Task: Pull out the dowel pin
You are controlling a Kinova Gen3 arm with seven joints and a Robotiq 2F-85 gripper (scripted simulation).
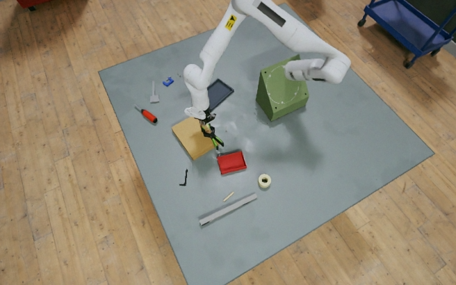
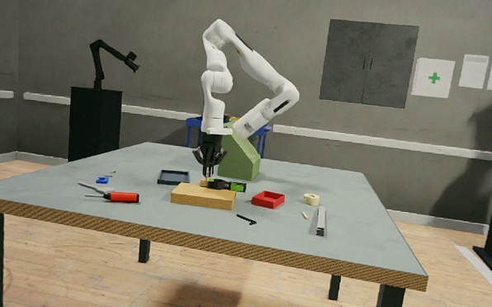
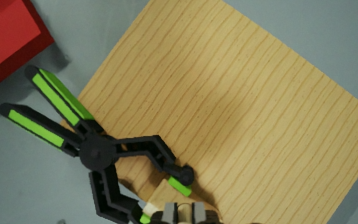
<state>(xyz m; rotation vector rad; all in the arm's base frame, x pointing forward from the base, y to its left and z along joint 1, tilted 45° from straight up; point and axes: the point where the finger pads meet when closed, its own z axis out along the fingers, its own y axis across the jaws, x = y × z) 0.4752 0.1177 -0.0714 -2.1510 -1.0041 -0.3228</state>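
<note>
The dowel pin is 20 mm below my hand. The rest, counted from my hand: small wooden block: 50 mm below; bench board: 60 mm below, 50 mm ahead, 20 mm to the left; red tray: 220 mm to the left, 80 mm below, 50 mm behind.
</note>
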